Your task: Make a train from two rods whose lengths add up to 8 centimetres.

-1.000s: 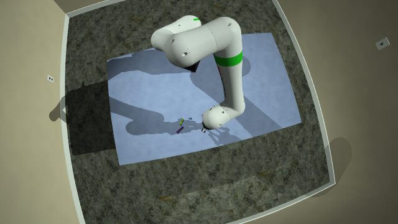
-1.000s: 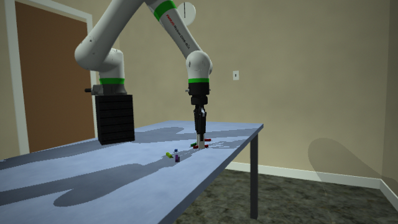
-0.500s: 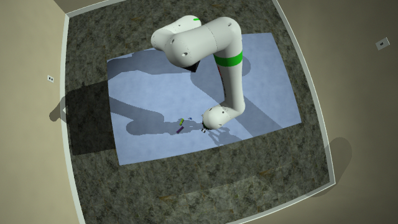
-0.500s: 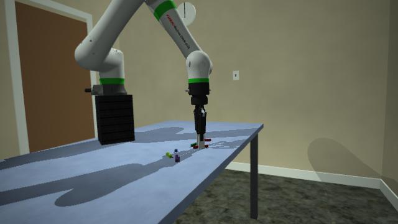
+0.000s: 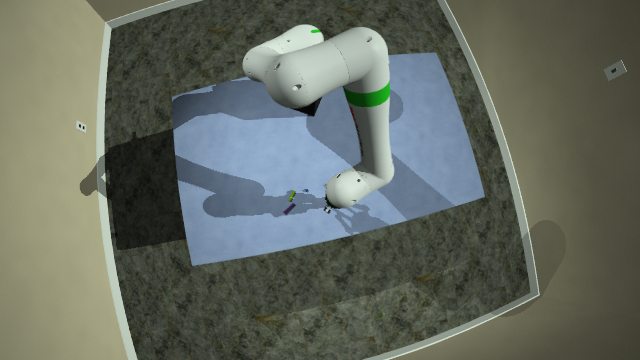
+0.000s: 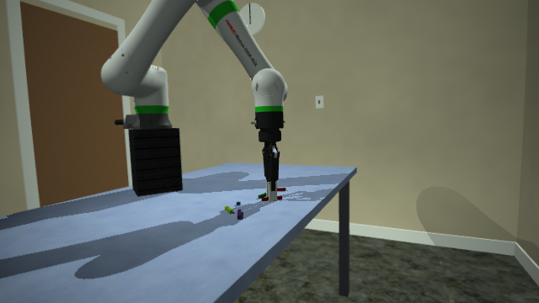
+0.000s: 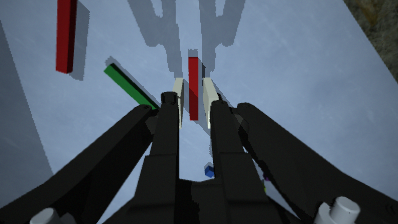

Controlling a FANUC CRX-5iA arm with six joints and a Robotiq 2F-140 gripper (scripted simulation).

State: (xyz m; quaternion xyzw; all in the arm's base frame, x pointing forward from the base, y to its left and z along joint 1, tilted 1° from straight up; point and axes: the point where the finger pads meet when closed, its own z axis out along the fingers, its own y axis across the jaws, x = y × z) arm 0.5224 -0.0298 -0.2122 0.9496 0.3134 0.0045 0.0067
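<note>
The blue rod lies 80 mm behind my hand, 90 mm to the right of it and 30 mm below it. Round my hand: red rod 30 mm behind, 130 mm to the left, 30 mm below; then green rod 40 mm behind, 50 mm to the left, 30 mm below; then lime rod 80 mm behind, 160 mm to the right, 30 mm below.
</note>
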